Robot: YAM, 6 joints.
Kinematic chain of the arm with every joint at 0, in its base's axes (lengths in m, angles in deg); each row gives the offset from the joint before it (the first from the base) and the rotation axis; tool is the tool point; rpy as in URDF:
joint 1: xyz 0 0 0.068 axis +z
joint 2: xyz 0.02 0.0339 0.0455 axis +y
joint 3: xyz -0.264 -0.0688 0 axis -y
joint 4: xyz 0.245 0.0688 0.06 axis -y
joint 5: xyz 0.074 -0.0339 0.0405 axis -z
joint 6: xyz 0.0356 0 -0.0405 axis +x
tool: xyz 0 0 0 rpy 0 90 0
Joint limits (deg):
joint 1: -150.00..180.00
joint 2: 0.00..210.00
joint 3: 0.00..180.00
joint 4: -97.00..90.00
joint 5: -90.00..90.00
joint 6: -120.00..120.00
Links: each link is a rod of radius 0.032 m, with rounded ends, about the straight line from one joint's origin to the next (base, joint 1, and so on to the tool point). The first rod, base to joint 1, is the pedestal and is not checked.
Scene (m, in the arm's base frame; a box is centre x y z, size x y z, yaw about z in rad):
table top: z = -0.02
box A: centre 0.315 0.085 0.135 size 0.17 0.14 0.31 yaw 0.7
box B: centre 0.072 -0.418 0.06 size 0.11 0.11 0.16 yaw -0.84
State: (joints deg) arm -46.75 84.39 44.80 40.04 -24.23 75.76
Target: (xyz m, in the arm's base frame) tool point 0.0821 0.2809 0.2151
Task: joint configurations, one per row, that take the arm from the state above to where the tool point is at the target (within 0.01 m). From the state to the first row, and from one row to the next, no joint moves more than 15 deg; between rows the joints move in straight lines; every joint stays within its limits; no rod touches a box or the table.
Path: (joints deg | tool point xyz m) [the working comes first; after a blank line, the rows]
Joints at the target: 69.55 81.82 33.76 38.19 -36.55 75.76
Straight joint move there: touches box A.

1: -35.54 82.37 51.10 44.23 -19.88 69.35 | 0.2758 -0.1821 0.3234
2: -24.33 80.35 57.40 48.42 -15.52 62.94 | 0.2978 -0.1242 0.3801
3: -13.13 78.32 63.71 52.61 -11.17 56.52 | 0.2982 -0.0625 0.4354
4: -1.92 76.30 70.01 56.80 -6.82 50.11 | 0.2771 -0.0051 0.4872
5: 12.38 77.41 62.76 53.08 -12.76 55.24 | 0.2912 0.0720 0.4348
6: 26.67 78.51 55.51 49.36 -18.71 60.37 | 0.2745 0.1506 0.3795
7: 40.96 79.61 48.26 45.63 -24.65 65.50 | 0.2288 0.2183 0.3232
8: 55.26 80.71 41.01 41.91 -30.60 70.63 | 0.1611 0.2641 0.2677
9: 69.55 81.82 33.76 38.19 -36.55 75.76 | 0.0821 0.2809 0.2151

